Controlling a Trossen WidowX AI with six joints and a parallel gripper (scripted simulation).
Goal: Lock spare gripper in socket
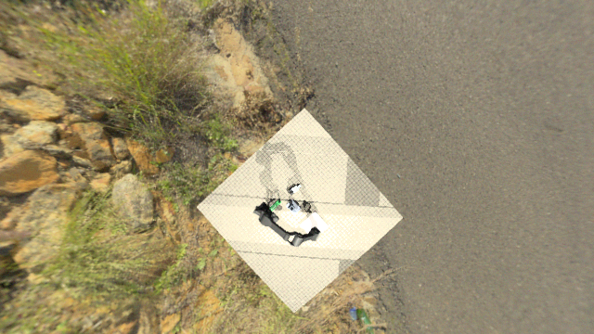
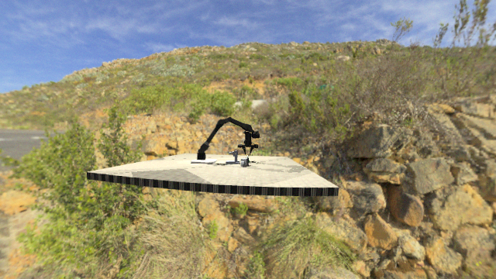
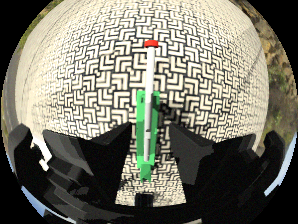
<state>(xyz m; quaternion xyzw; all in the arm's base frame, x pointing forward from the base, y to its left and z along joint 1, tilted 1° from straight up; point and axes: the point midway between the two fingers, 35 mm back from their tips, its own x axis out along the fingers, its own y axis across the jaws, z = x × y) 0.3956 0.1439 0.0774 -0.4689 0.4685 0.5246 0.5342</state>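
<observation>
Now: the green strip 4 cm to the right of my gripper tip and 3 cm below it. Also, from my gripper tip: grey mount 15 cm to the right, 11 cm behind; spare gripper 28 cm to the right, 3 cm below, 2 cm behind.
</observation>
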